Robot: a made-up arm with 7 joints.
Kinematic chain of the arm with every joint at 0, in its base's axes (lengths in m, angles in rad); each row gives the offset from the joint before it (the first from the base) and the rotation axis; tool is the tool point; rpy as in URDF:
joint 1: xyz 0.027 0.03 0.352 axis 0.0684 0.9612 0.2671
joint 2: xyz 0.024 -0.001 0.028 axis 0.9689 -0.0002 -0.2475
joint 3: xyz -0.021 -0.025 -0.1 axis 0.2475 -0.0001 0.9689
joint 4: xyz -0.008 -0.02 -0.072 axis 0.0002 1 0
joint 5: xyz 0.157 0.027 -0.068 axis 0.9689 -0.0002 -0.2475
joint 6: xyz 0.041 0 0.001 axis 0.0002 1 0
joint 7: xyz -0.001 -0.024 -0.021 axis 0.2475 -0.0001 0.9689
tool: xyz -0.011 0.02 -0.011 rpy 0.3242 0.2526 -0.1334
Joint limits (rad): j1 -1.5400..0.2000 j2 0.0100..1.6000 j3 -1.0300..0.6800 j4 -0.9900..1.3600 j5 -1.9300..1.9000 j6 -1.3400..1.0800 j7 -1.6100..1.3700
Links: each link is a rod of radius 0.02 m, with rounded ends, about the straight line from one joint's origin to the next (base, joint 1, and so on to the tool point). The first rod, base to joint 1, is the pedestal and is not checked.
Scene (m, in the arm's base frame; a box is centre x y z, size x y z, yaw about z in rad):
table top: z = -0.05
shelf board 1: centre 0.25 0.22 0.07 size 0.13 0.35 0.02 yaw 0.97
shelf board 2: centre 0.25 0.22 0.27 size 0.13 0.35 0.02 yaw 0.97
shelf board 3: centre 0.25 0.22 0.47 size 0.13 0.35 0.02 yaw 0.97
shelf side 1: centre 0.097 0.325 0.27 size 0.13 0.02 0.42 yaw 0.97
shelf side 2: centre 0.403 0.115 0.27 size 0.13 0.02 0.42 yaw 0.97
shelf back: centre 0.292 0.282 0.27 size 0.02 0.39 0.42 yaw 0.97
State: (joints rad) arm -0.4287 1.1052 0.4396 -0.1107 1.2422 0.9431 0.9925
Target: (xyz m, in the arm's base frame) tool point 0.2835 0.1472 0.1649
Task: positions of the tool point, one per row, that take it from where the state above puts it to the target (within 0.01 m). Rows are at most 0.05 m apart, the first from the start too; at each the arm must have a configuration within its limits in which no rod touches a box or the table.
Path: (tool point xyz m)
1: 0.2320 0.1865 0.3553
2: 0.2232 0.1672 0.3419
3: 0.2119 0.1467 0.3310
4: 0.1977 0.1244 0.3236
5: 0.1805 0.1005 0.3207
6: 0.1966 0.1064 0.2893
7: 0.2083 0.1041 0.2554
8: 0.2156 0.0936 0.2218
9: 0.2188 0.0757 0.1911
10: 0.2182 0.0519 0.1649
11: 0.2455 0.0826 0.1576
12: 0.2679 0.1153 0.1584
13: 0.2835 0.1472 0.1649

